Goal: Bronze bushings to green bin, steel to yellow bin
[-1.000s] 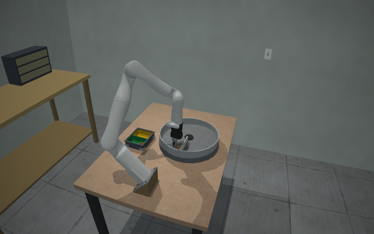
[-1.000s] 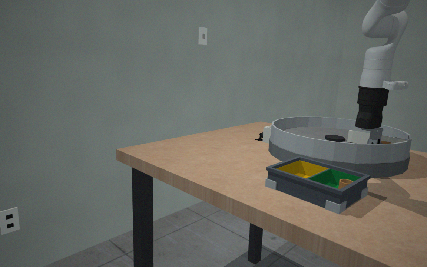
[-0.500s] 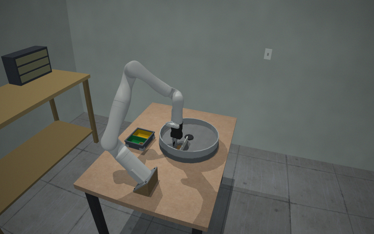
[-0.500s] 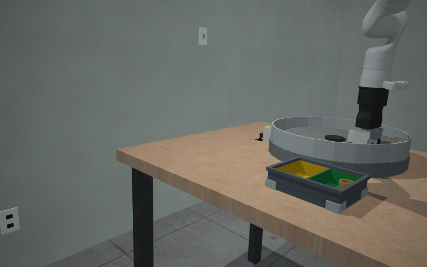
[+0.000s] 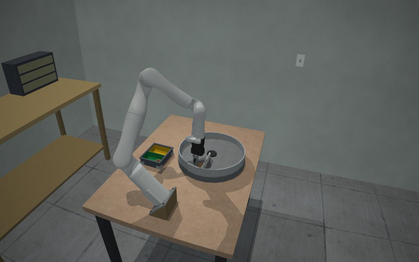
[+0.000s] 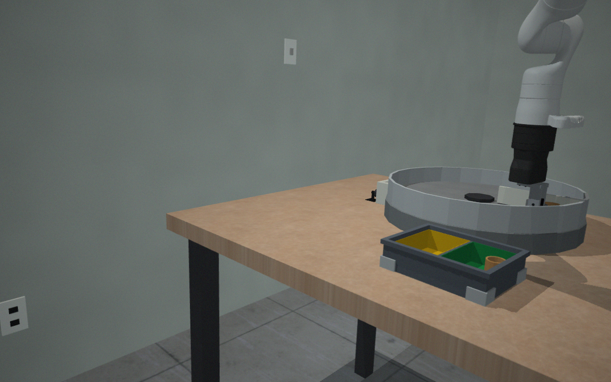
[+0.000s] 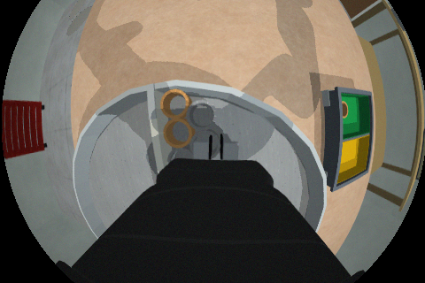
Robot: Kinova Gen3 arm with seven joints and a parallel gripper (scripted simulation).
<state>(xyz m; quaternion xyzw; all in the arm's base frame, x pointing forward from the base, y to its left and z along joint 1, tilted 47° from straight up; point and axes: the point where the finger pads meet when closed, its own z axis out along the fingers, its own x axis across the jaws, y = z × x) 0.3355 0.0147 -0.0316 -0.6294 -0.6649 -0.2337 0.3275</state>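
Right now the bin tray is 280 mm to the left of my hand and 50 mm below it. Round my hand: grey turntable (150 mm ahead, 40 mm to the right, 20 mm below).
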